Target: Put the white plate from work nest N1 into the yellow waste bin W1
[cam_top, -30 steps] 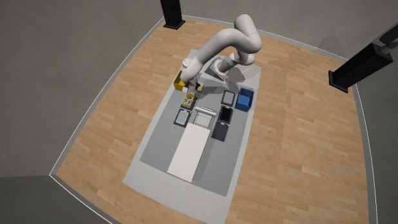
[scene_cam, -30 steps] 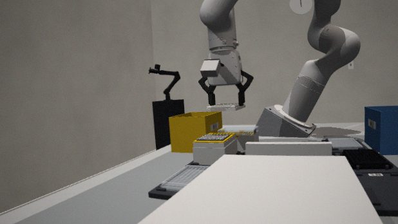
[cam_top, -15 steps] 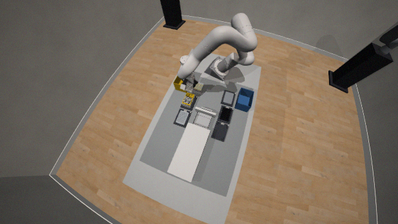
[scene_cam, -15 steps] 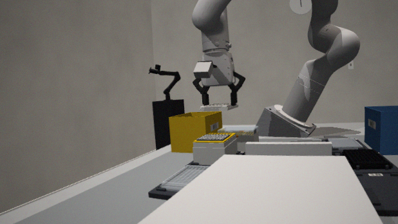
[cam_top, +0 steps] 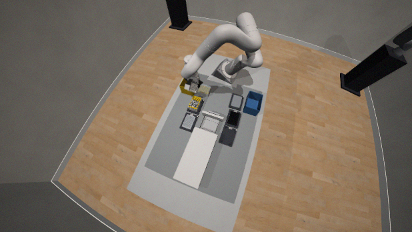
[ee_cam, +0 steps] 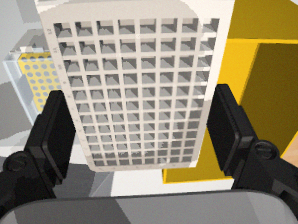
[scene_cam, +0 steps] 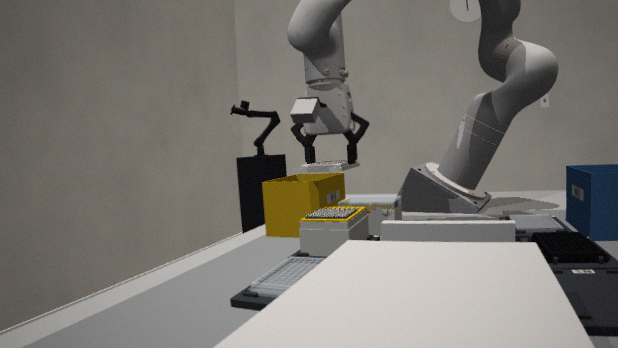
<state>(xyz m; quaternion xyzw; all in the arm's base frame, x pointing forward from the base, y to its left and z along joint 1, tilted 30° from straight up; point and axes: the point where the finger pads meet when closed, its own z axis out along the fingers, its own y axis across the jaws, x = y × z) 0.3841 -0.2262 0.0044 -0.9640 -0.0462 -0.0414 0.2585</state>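
The yellow waste bin is 120 mm below my hand, 90 mm to the right of it and 50 mm behind it. Round my hand: black plate (430 mm to the left, 140 mm below, 80 mm ahead); white plate (10 mm below); yellow-rimmed tip box (110 mm below, 110 mm ahead, 50 mm to the left).
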